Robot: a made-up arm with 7 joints.
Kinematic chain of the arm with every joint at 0, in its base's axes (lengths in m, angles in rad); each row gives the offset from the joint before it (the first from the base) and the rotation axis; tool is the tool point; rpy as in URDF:
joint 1: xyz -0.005 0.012 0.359 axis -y
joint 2: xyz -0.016 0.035 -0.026 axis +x
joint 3: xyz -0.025 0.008 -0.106 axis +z
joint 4: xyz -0.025 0 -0.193 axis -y
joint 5: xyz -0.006 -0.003 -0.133 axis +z
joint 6: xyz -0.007 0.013 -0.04 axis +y
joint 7: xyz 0.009 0.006 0 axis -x
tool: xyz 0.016 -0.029 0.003 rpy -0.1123 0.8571 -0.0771
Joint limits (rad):
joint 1: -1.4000..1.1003
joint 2: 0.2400..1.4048
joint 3: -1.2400..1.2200
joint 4: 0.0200..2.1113
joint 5: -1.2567..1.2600
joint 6: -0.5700..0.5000
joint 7: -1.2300..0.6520
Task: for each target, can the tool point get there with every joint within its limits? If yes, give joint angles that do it. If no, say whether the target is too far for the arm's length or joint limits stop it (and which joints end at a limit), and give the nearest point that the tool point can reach.
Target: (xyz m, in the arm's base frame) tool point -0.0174 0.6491 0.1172
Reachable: no: too far | nearest point -0.0152 0.5287 0.1600 | short by 0.128 m
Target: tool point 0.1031 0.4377 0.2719
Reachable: yes | joints 0.5457 1.2511 0.3100 0.7729 -0.2443 -0.1121 0.4737
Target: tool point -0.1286 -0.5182 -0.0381
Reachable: no: too far | nearest point -0.1058 -0.0469 0.0351 | short by 0.478 m
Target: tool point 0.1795 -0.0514 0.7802
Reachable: no: joint limits stop it (at a limit: joint 1, joint 2, joint 4, joint 5, joint 6, joint 7) | nearest point 0.2375 0.0736 0.3586 | short by 0.444 m
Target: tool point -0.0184 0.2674 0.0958
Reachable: yes | joints -0.4668 1.0009 -0.5571 1.5240 0.9635 -0.3385 -1.0613
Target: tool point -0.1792 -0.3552 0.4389
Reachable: no: joint limits stop it (at a limit: joint 1, joint 2, joint 3, joint 4, joint 5, joint 7) | nearest point -0.2460 -0.0394 0.3231 | short by 0.343 m
